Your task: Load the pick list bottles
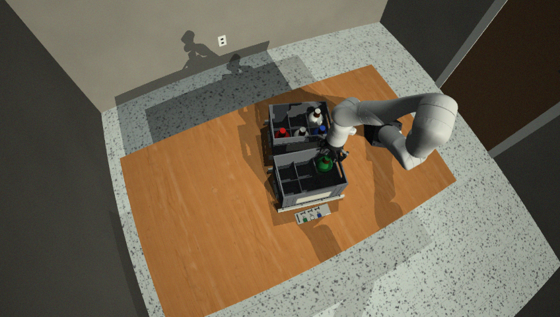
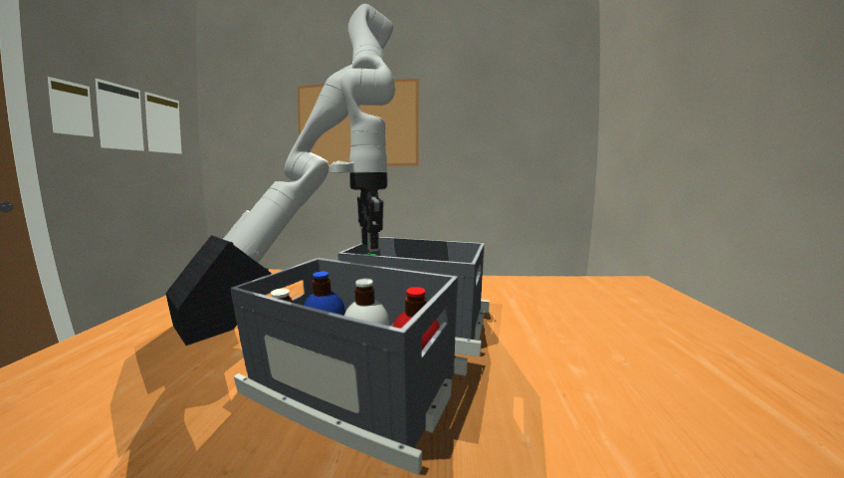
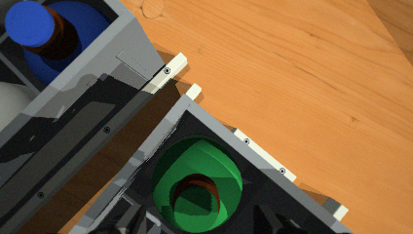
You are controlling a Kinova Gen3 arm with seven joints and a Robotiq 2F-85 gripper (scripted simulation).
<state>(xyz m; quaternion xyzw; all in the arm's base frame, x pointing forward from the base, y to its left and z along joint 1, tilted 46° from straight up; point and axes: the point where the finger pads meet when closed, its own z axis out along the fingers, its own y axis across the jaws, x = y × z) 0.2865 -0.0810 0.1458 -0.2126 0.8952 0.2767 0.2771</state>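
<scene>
My gripper is now 110 mm above the green bottle. The rest, counted from my hand: red bottle: 140 mm ahead, 180 mm to the right, 110 mm below; blue bottle: 30 mm behind, 140 mm to the right, 110 mm below; pick list: 110 mm ahead, 180 mm to the left, 190 mm below.
</scene>
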